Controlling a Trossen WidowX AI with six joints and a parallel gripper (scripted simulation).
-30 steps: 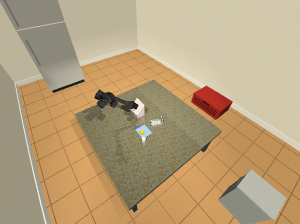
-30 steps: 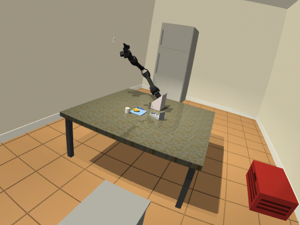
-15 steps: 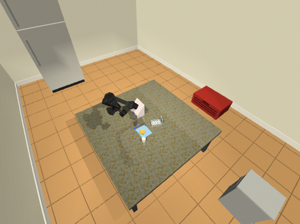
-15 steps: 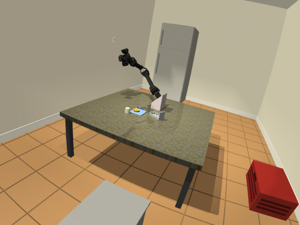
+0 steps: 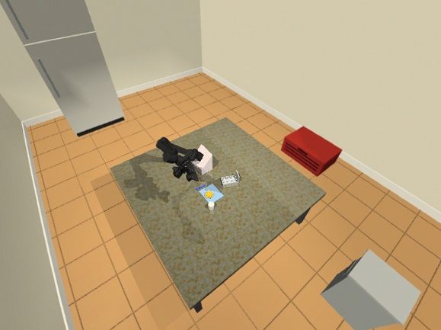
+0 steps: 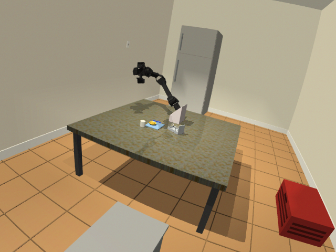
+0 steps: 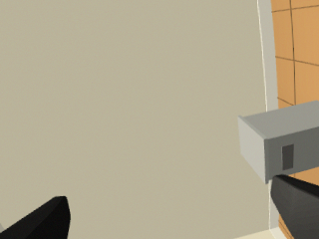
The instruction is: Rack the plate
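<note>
Right now the plate is 110 mm behind my gripper tip, 170 mm to the left of it and 440 mm below it. The rest, counted from my gripper tip: cream cup: 10 mm behind, 110 mm to the left, 430 mm below; then blue utensil: 210 mm behind, 160 mm to the left, 450 mm below; then light blue pad: 110 mm behind, 190 mm to the left, 450 mm below.
</note>
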